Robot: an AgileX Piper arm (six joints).
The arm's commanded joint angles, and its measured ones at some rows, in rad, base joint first. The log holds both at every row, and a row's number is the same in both.
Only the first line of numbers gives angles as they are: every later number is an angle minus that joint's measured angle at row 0.
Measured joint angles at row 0:
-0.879, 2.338, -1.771, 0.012, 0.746, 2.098
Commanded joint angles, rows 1 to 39:
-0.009, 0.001, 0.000, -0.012, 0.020, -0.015
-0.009, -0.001, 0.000, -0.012, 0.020, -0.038
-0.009, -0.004, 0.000, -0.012, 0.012, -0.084
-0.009, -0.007, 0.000, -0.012, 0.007, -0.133
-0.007, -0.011, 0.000, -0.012, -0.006, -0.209
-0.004, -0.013, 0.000, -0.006, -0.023, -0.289
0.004, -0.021, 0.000, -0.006, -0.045, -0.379
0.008, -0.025, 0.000, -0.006, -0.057, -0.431
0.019, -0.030, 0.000, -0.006, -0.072, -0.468
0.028, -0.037, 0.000, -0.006, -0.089, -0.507
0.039, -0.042, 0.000, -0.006, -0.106, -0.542
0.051, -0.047, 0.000, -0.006, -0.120, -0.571
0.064, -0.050, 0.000, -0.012, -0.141, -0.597
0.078, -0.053, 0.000, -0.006, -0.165, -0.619
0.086, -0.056, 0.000, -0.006, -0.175, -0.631
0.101, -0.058, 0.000, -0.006, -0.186, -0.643
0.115, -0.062, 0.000, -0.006, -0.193, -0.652
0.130, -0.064, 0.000, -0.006, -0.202, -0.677
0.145, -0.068, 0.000, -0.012, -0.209, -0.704
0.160, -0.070, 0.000, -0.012, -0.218, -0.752
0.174, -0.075, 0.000, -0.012, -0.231, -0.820
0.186, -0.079, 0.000, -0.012, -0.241, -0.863
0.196, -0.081, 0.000, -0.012, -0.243, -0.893
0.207, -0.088, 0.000, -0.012, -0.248, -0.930
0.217, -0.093, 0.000, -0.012, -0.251, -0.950
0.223, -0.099, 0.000, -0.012, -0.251, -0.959
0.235, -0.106, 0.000, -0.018, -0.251, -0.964
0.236, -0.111, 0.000, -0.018, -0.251, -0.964
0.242, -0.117, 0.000, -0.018, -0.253, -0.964
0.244, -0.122, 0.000, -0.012, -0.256, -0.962
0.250, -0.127, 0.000, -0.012, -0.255, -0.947
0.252, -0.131, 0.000, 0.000, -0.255, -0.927
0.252, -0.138, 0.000, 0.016, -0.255, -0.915
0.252, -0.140, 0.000, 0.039, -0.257, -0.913
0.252, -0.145, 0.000, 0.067, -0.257, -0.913
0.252, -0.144, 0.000, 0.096, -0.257, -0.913
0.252, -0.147, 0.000, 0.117, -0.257, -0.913
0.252, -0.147, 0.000, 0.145, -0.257, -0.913
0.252, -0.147, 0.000, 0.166, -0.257, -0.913
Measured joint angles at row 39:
0.251, -0.130, 0.000, 0.081, -0.247, -0.916
